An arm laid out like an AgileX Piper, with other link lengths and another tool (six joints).
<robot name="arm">
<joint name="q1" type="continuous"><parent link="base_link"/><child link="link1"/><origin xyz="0 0 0.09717"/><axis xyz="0 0 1"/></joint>
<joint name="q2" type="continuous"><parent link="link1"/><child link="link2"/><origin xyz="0 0 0"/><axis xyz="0 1 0"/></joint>
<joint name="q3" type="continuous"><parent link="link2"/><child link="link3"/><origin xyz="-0.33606 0 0.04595"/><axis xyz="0 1 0"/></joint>
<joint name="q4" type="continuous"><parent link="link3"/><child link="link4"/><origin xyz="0.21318 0 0.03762"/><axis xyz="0.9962 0 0.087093"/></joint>
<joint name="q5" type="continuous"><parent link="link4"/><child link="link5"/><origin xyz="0 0 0"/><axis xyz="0 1 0"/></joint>
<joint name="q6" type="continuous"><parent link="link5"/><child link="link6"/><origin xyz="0.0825 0 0.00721"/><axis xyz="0.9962 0 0.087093"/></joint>
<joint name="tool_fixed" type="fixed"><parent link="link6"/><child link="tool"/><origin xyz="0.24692 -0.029 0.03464" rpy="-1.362 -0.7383 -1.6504"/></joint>
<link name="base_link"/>
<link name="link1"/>
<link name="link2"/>
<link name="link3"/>
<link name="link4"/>
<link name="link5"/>
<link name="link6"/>
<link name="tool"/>
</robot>
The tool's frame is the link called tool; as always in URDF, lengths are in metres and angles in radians. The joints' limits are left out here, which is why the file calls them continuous.
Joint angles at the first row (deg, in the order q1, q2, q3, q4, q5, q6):
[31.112 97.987 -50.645 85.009 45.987 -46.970]
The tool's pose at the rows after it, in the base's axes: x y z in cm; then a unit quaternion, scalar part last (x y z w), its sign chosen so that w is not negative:
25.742, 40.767, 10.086, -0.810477, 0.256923, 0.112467, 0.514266
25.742, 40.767, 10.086, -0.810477, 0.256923, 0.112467, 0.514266
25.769, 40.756, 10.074, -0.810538, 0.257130, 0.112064, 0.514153
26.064, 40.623, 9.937, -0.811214, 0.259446, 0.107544, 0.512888
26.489, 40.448, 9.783, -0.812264, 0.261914, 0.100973, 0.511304
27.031, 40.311, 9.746, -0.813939, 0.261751, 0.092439, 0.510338
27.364, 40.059, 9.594, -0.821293, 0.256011, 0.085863, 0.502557
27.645, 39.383, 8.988, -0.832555, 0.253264, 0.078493, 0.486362
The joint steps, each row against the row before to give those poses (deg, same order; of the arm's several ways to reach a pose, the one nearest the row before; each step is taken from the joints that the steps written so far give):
[0.000 0.000 0.001 0.000 0.000 -0.001]
[0.000 0.000 0.000 0.000 0.000 0.000]
[0.000 0.001 -0.003 -0.001 -0.054 0.002]
[0.001 0.000 0.002 0.002 -0.606 -0.003]
[-0.001 -0.001 -0.072 -0.061 -0.820 0.002]
[-0.001 0.001 -0.376 -0.302 -0.846 -0.002]
[0.002 0.045 -1.326 -2.853 -0.506 1.949]
[0.000 0.000 -1.354 -4.484 -0.801 3.448]

